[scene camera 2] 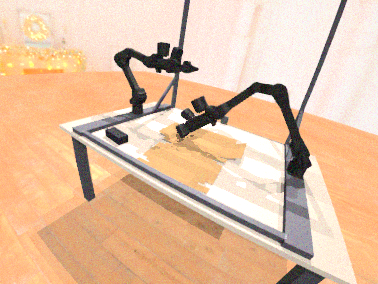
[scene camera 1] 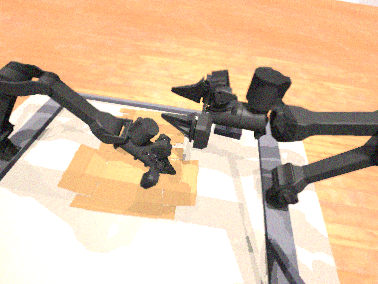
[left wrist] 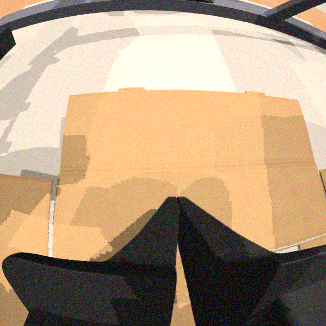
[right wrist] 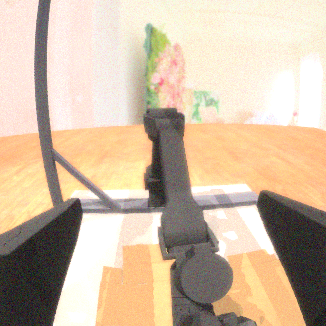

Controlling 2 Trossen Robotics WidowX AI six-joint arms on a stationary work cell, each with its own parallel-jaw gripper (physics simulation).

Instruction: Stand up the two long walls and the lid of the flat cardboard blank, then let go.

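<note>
The cardboard blank lies flat on the table, its panels and flaps spread around the middle. No wall or lid panel looks upright. My left gripper is shut and empty, its fingertips together, pointing down low over the blank. The small gap between tips and cardboard is hard to judge. The gripper and its shadow hide part of the blank in scene camera 1. My right gripper is open and empty, raised high, apart from the blank.
A small black box lies on the table near the right arm's side. Dark frame rails run along the table edges, with upright posts. The left arm reaches in over the blank.
</note>
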